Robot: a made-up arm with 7 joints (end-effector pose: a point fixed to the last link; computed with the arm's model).
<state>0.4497 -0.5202 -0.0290 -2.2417 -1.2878 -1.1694 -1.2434</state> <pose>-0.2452 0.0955 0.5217 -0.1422 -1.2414 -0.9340</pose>
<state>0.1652 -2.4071 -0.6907 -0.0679 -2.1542 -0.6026 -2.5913</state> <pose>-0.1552 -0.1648 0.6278 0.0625 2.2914 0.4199</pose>
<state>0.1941 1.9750 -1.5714 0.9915 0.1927 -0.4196 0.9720</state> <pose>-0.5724 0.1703 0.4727 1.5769 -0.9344 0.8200</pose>
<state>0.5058 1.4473 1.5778 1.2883 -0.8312 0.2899 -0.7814</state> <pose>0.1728 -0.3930 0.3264 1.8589 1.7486 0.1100</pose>
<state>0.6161 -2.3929 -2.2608 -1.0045 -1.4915 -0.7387 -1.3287</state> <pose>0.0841 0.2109 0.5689 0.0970 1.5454 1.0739</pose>
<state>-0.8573 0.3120 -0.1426 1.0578 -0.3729 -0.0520 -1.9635</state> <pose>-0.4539 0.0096 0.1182 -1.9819 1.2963 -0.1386</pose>
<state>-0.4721 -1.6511 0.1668 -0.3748 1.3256 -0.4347 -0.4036</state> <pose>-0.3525 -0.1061 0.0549 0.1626 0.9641 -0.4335</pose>
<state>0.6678 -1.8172 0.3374 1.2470 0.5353 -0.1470 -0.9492</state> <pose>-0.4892 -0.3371 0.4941 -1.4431 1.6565 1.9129</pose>
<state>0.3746 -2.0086 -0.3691 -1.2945 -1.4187 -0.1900 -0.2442</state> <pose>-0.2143 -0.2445 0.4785 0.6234 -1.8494 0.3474</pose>
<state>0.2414 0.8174 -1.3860 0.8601 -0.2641 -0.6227 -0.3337</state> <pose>-0.6558 -0.2021 0.4499 -0.2375 0.8635 1.6159</pose>
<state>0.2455 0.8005 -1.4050 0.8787 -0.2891 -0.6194 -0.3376</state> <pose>-0.6545 -0.2197 0.4411 -0.2953 0.8338 1.6397</pose>
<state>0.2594 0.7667 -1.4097 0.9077 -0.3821 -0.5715 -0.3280</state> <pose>-0.6401 -0.2487 0.4350 -0.4136 0.7748 1.7102</pose>
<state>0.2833 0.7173 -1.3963 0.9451 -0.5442 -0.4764 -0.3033</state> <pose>-0.6080 -0.2838 0.4376 -0.5942 0.6958 1.8209</pose>
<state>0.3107 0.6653 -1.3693 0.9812 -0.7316 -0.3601 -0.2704</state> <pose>-0.5654 -0.3116 0.4532 -0.7968 0.6296 1.9349</pose>
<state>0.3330 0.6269 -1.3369 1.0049 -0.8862 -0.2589 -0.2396</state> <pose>-0.5289 -0.3232 0.4763 -0.9584 0.6027 2.0178</pose>
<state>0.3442 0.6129 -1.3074 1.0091 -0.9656 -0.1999 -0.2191</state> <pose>-0.5102 -0.3203 0.4945 -1.0255 0.6152 2.0592</pose>
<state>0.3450 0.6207 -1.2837 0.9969 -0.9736 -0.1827 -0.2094</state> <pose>-0.5077 -0.3094 0.5031 -1.0009 0.6486 2.0682</pose>
